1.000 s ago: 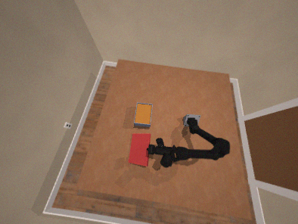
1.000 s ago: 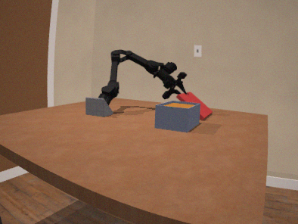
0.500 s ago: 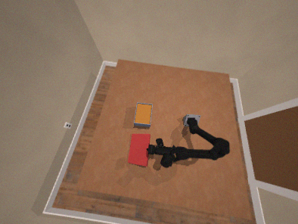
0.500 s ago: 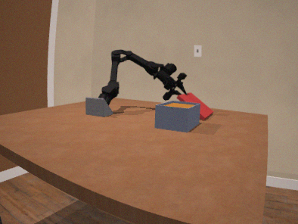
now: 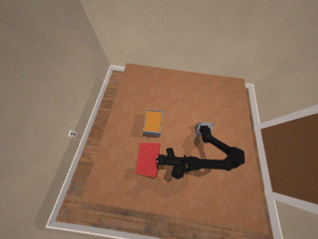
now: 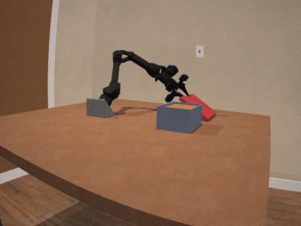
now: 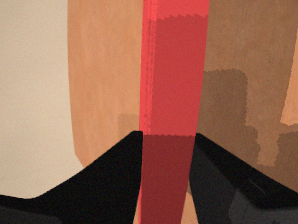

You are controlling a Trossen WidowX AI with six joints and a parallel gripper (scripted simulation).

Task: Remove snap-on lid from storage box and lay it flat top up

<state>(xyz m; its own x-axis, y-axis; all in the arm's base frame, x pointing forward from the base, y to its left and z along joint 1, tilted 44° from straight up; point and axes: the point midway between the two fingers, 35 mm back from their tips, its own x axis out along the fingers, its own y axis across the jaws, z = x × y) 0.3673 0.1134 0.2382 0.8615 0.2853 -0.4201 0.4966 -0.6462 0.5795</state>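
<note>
Now: the red lid 100 mm ahead of my hand, 10 mm to the right of it and 60 mm below it. Round my hand: blue-grey storage box: 60 mm ahead, 300 mm to the right, 70 mm below.
</note>
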